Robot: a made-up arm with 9 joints. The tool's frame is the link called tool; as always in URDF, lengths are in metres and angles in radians. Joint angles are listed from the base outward.
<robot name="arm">
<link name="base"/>
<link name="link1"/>
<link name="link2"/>
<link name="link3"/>
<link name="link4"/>
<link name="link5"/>
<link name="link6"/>
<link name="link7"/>
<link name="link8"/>
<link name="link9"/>
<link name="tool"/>
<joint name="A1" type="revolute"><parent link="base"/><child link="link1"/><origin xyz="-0.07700 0.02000 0.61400" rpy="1.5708 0.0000 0.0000"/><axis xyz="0 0 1"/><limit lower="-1.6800" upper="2.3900"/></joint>
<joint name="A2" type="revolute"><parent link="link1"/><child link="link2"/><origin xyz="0.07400 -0.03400 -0.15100"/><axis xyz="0 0 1"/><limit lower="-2.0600" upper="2.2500"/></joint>
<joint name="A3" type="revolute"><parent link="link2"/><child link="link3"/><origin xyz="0.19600 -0.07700 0.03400" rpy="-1.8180 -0.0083 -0.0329"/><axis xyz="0 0 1"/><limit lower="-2.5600" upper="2.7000"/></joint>
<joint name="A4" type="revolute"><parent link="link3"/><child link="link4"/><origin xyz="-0.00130 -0.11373 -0.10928" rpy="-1.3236 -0.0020 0.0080"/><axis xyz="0 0 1"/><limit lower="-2.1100" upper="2.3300"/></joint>
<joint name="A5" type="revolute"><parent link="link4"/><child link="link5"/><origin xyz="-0.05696 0.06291 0.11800" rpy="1.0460 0.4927 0.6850"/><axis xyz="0 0 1"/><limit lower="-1.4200" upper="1.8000"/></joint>
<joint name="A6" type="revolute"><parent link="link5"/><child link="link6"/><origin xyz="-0.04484 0.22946 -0.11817" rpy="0.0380 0.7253 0.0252"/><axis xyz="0 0 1"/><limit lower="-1.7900" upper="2.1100"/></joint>
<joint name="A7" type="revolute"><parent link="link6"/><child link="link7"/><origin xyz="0.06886 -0.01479 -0.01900" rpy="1.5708 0.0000 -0.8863"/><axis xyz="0 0 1"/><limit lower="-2.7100" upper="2.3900"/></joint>
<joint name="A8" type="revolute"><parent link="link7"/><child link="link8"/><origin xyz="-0.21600 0.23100 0.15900" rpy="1.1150 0.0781 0.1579"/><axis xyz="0 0 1"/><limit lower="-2.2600" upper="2.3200"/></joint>
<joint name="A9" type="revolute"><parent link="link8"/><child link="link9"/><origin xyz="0.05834 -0.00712 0.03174" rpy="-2.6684 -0.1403 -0.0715"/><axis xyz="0 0 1"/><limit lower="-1.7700" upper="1.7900"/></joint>
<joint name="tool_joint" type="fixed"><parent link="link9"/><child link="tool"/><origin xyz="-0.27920 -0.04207 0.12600" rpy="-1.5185 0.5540 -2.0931"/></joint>
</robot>
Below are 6 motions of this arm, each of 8 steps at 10 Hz.
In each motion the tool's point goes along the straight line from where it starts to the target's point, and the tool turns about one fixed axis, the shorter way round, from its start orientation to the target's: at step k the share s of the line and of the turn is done. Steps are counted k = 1, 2, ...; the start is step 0. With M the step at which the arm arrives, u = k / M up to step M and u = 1 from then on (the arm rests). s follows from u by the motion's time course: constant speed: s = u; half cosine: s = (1 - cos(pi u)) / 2; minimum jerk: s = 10 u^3 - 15 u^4 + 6 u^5.
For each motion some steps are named. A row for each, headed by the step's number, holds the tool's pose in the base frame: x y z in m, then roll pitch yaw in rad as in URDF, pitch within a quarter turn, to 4 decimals.
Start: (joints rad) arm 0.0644 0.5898 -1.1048 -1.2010 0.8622 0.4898 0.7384 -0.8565 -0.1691
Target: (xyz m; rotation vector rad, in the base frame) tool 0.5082 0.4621 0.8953 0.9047 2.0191 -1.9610
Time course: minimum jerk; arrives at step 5
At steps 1, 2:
1: 0.2372 0.5639 0.5413 -1.1505 0.3749 -2.8054
2: 0.3118 0.5358 0.6388 -1.2809 0.4573 -2.9753

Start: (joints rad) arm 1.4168 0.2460 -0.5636 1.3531 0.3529 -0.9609 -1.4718 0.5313 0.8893
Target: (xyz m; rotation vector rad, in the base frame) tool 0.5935 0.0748 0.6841 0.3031 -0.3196 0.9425
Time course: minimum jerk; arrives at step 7
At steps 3, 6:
3: 0.3547 0.1354 1.0368 -1.0806 -0.8155 1.6742
6: 0.5847 0.0770 0.6971 0.0927 -0.4313 0.9437

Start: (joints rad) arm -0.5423 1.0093 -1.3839 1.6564 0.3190 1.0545 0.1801 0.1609 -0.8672
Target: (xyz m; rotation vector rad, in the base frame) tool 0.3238 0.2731 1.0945 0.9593 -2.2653 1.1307
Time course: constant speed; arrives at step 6
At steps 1, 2, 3, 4, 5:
1: 0.4871 0.1239 0.7824 2.9854 -0.7783 -2.1397
2: 0.4544 0.1537 0.8448 -3.1127 -0.7858 -2.2425
3: 0.4218 0.1836 0.9072 -2.9274 -0.7798 -2.3456
4: 0.3891 0.2134 0.9697 -2.7462 -0.7605 -2.4442
5: 0.3565 0.2433 1.0321 -2.5725 -0.7291 -2.5343

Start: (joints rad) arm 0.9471 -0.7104 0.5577 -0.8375 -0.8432 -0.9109 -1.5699 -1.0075 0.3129
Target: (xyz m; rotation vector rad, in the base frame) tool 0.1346 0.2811 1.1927 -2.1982 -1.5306 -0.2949
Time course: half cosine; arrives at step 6
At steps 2, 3, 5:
2: -0.0312 0.2851 0.7356 2.8365 0.1476 1.5502
3: 0.0241 0.2838 0.8880 2.9960 -0.0664 1.4596
5: 0.1198 0.2815 1.1519 -2.9450 -0.3873 1.2107

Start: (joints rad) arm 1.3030 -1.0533 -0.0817 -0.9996 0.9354 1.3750 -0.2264 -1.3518 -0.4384
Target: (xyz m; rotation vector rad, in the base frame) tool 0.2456 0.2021 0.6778 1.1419 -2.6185 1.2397
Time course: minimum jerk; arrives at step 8
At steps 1, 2, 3, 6, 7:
1: 0.4432 0.2625 0.7463 -2.9610 0.0512 -1.0000
2: 0.4257 0.2571 0.7403 -2.9383 -0.0107 -1.1160
3: 0.3912 0.2466 0.7283 -2.8733 -0.1225 -1.3491
6: 0.2664 0.2085 0.6850 -2.4556 -0.3276 -2.2857
7: 0.2488 0.2031 0.6789 -2.3863 -0.3224 -2.4242

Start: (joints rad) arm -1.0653 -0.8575 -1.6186 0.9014 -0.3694 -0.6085 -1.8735 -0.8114 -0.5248
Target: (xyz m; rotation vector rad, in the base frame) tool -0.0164 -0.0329 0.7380 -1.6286 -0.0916 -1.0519
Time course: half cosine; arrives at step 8
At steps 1, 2, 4, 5, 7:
1: -0.0267 -0.0074 0.5272 -2.7886 0.8450 -1.2770
2: -0.0255 -0.0103 0.5510 -2.5266 0.7274 -1.0527
4: -0.0217 -0.0197 0.6284 -2.0142 0.1742 -0.6870
5: -0.0197 -0.0247 0.6704 -1.8316 -0.1665 -0.6183
7: -0.0168 -0.0319 0.7297 -1.5659 -0.6571 -0.6312

